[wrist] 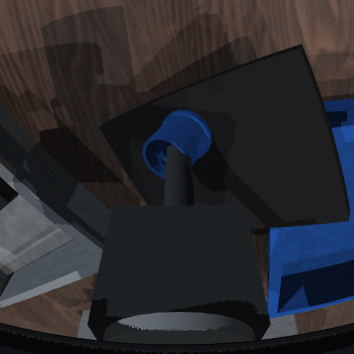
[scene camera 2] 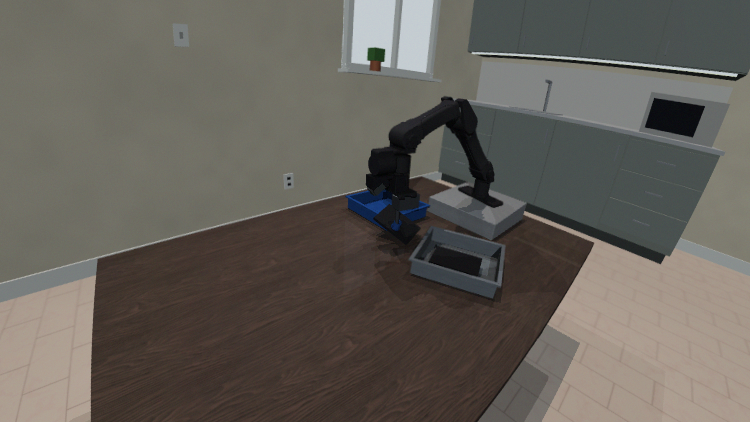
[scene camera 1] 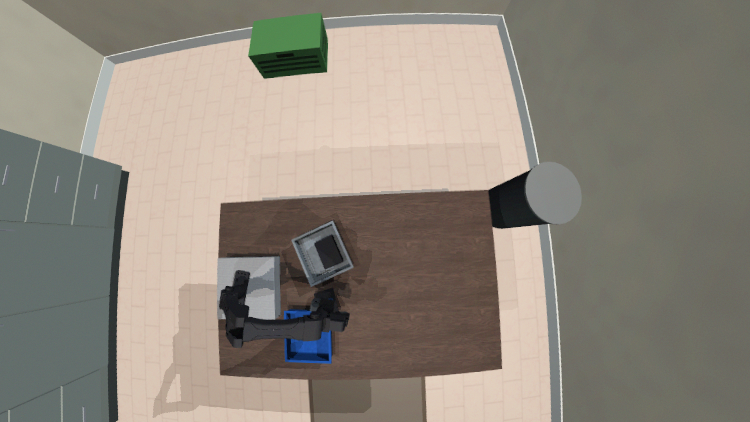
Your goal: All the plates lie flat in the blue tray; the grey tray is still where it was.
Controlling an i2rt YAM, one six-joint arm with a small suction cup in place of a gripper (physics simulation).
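Places are measured from the arm's base along level axes (x down, y left, z ahead), in centimetres.
Where they show: hand, tool point: (wrist: pixel 178 128) (scene camera 2: pixel 396 229); arm's base, link origin: (scene camera 2: pixel 479 196) (scene camera 1: pixel 239 291).
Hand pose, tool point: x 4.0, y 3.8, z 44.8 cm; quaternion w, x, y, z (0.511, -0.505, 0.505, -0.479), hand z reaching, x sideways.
Observation:
Each offset is from my tool point to the centre of the thing. Level surfaces: height alone.
My suction cup (scene camera 2: pixel 397 225) (wrist: pixel 186 134), the gripper, is blue and shut on a black plate {dy -2.2, dx -0.9, dz -1.9 cm} (scene camera 2: pixel 384 217) (wrist: pixel 270 125). The plate is tilted. One end is high at the near wall of the blue tray {dy -18.9, dx +0.7, dz -8.5 cm} (scene camera 1: pixel 307 361) (scene camera 2: pixel 361 209) (wrist: pixel 273 280) and seems to lean on its rim; the other end slopes down outside, between the trays. The cup looks bent to one side in the wrist view. The blue tray's visible floor shows no plate; the arm hides part of it. A second black plate {dy +22.4, dx +0.3, dz -5.6 cm} (scene camera 1: pixel 328 251) (scene camera 2: pixel 455 260) lies in the grey tray {dy +21.4, dx +0.7, dz -8.2 cm} (scene camera 1: pixel 302 264) (scene camera 2: pixel 453 283) (wrist: pixel 75 200).
The arm's light grey base block (scene camera 1: pixel 264 309) (scene camera 2: pixel 461 217) stands beside both trays on the brown table {dx +3.2 cm} (scene camera 1: pixel 419 283) (scene camera 2: pixel 236 325). The arm (scene camera 1: pixel 280 329) (scene camera 2: pixel 427 123) reaches over the blue tray. A wall runs along the table's side beyond the blue tray in the second scene view.

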